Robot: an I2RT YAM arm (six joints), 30 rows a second.
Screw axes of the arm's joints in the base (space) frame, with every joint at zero. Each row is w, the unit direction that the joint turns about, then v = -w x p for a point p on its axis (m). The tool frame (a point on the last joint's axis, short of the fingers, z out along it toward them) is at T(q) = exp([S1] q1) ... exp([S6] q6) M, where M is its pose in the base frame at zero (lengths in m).
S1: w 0 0 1 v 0 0 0
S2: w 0 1 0 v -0.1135 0 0.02
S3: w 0 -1 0 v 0.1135 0 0.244
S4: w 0 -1 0 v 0.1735 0 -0.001
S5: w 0 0 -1 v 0 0.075 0
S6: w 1 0 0 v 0 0.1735 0
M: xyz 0.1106 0 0.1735 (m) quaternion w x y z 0.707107 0 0.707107 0
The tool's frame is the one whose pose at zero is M.
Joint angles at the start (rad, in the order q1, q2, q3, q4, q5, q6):
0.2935 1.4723 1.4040 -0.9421 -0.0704 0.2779
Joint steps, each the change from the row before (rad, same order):
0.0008 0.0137 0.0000 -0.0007 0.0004 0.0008
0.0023 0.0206 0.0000 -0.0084 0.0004 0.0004
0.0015 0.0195 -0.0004 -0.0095 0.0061 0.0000
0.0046 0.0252 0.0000 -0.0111 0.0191 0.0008
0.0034 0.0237 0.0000 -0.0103 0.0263 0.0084
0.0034 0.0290 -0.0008 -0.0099 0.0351 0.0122
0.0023 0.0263 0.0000 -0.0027 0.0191 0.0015
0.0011 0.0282 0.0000 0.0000 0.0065 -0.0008
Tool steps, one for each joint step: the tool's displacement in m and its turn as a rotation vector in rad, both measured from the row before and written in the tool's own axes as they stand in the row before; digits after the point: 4 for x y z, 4 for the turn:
-0.0003 0.0000 0.0048 0.0039 0.0139 0.0011
0.0004 0.0001 0.0072 0.0073 0.0282 0.0004
0.0004 -0.0004 0.0069 0.0133 0.0268 0.0006
0.0004 0.0001 0.0088 0.0264 0.0304 -0.0013
0.0002 -0.0003 0.0082 0.0334 0.0257 0.0064
0.0000 -0.0004 0.0102 0.0438 0.0282 0.0091
-0.0008 0.0005 0.0090 0.0260 0.0222 -0.0014
-0.0011 0.0008 0.0097 0.0142 0.0250 -0.0029

